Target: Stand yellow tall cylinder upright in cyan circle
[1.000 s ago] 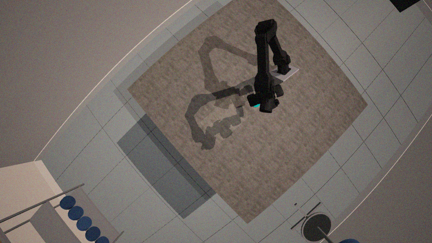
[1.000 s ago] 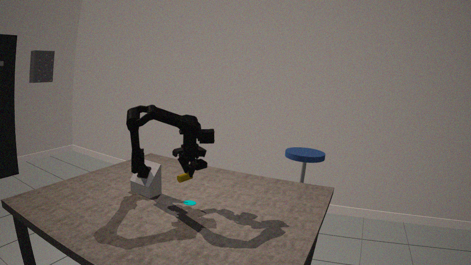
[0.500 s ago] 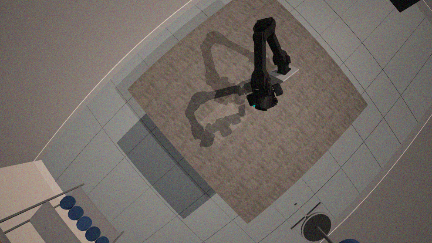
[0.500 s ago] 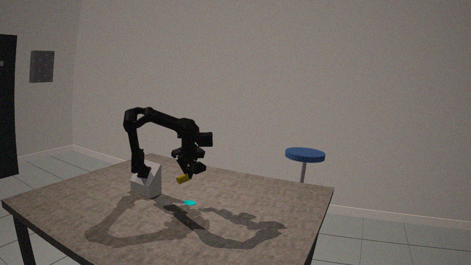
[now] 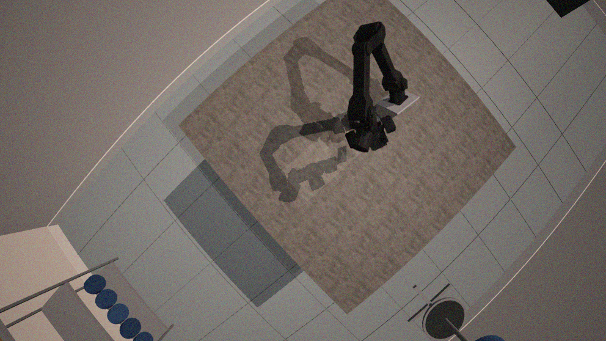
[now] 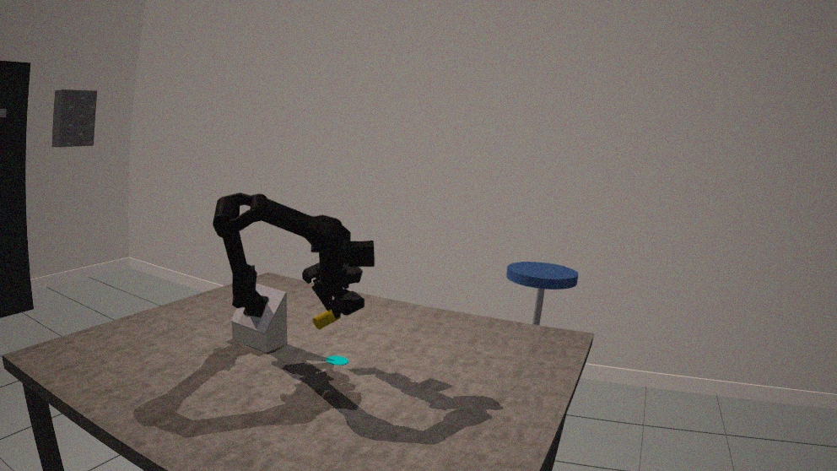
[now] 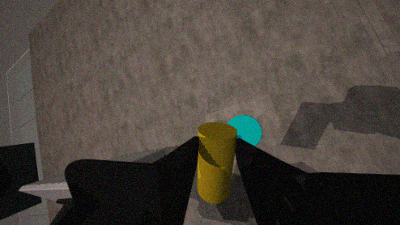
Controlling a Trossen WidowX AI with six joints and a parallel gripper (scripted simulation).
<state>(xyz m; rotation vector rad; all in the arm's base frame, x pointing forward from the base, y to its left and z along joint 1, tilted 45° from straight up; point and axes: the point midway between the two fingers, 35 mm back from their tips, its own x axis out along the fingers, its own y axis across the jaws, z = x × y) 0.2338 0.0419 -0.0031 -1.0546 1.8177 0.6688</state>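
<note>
Now: gripper tip 120 mm above the cyan circle, 20 mm short of it and 10 mm to the left of it. Round my gripper tip: yellow tall cylinder: 20 mm to the right, 10 mm below, 10 mm behind.
</note>
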